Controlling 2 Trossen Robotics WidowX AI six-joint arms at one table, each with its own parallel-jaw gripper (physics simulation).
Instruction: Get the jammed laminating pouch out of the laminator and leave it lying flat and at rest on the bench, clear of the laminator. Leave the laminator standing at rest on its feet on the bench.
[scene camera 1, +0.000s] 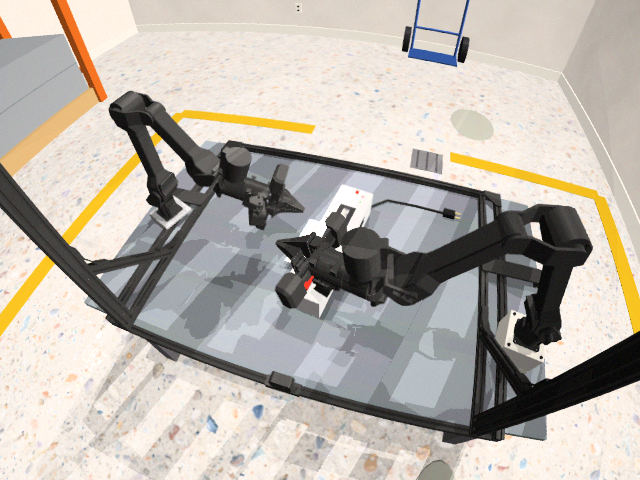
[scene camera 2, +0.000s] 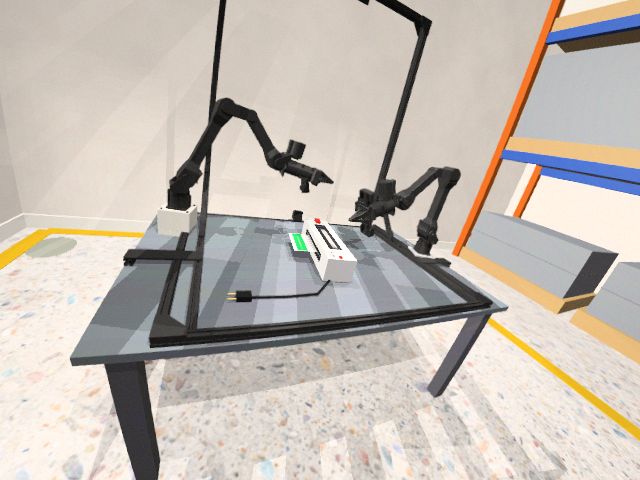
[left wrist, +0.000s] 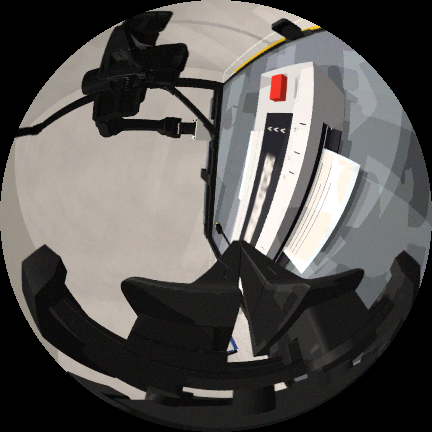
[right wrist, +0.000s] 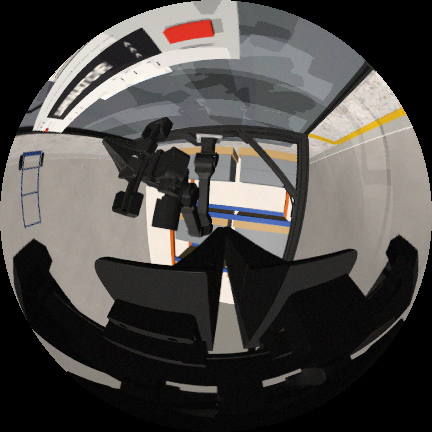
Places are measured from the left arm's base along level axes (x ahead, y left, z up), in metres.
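Where they show: left gripper, fingertip midpoint: (scene camera 1: 304, 210) (scene camera 2: 349, 220) (left wrist: 237, 245) (right wrist: 103, 138); right gripper, fingertip midpoint: (scene camera 1: 276, 242) (scene camera 2: 333, 182) (right wrist: 222, 232); left arm's base, origin of the base link: (scene camera 1: 169, 210) (scene camera 2: 421, 251) (right wrist: 208, 139); right arm's base, origin of the base link: (scene camera 1: 527, 335) (scene camera 2: 178, 207) (left wrist: 193, 128).
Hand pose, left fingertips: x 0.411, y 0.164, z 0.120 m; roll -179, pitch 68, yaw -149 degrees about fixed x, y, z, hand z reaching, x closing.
Note:
Each offset is from my left fingertips to the centre of the thing. "spot": to the spot under its first point. Level surfaces: height alone.
The white laminator (scene camera 1: 354, 198) (scene camera 2: 338, 266) (left wrist: 300, 110) (right wrist: 227, 47) stands upright on the bench @[0.148 m down] (scene camera 1: 361, 361) (scene camera 2: 268, 320). The pouch sticks out on both long sides: a green-printed part of the pouch @[spot: 0.168 m ahead, 0.031 m left, 0.109 m down] (scene camera 2: 298, 241) shows in scene camera 2, and a pale part with printed lines @[spot: 0.013 m ahead, 0.029 m right, 0.108 m down] (left wrist: 325, 200) shows in the left wrist view. Its middle is hidden inside the laminator. My left gripper (scene camera 1: 302, 209) (scene camera 2: 351, 219) (left wrist: 237, 245) (right wrist: 103, 138) is shut and empty, in the air beside the laminator. My right gripper (scene camera 1: 279, 242) (scene camera 2: 331, 181) (right wrist: 222, 232) is shut and empty, raised higher above the laminator's red-button end.
A black cord runs from the laminator's far end in scene camera 1 to a plug @[0.275 m ahead, 0.363 m left, 0.141 m down] (scene camera 1: 449, 212) (scene camera 2: 244, 296) lying on the bench. Black frame rails (scene camera 1: 356, 167) (scene camera 2: 320, 326) border the work area. A small black block @[spot: 0.200 m ahead, 0.331 m right, 0.094 m down] (scene camera 1: 281, 381) (scene camera 2: 297, 214) sits on one rail.

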